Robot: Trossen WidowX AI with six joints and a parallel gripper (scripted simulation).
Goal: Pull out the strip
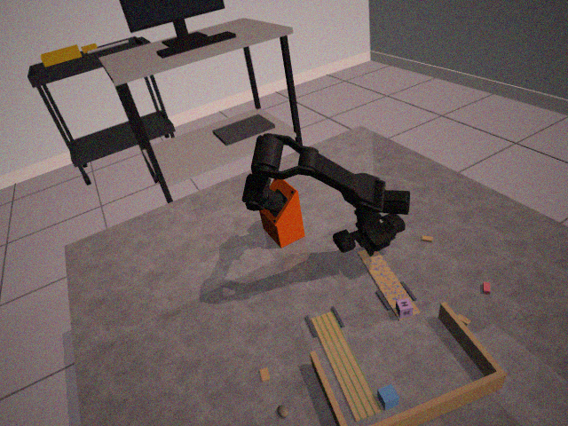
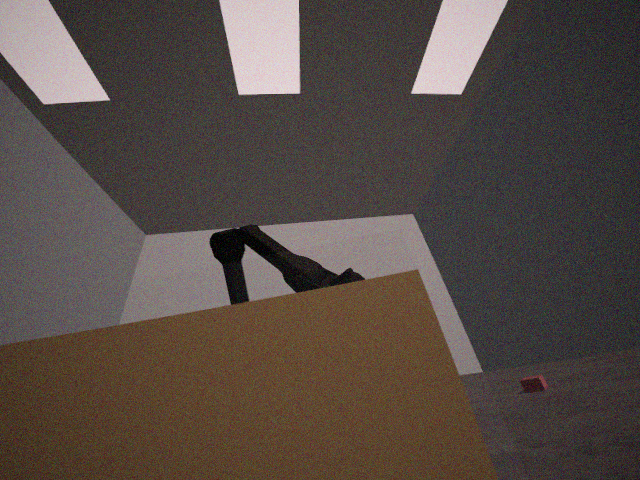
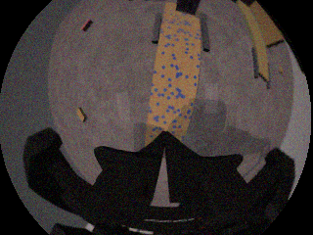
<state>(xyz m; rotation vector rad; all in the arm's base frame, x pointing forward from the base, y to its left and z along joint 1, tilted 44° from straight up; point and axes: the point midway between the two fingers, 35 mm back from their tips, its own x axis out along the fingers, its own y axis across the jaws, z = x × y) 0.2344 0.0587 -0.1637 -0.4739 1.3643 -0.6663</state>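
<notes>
The strip lies 100 mm ahead of my gripper tip and 20 mm to the right of it. Also, from my gripper tip: labelled cube 200 mm ahead, 60 mm to the right, 20 mm above; then red block 260 mm ahead, 150 mm to the left.
</notes>
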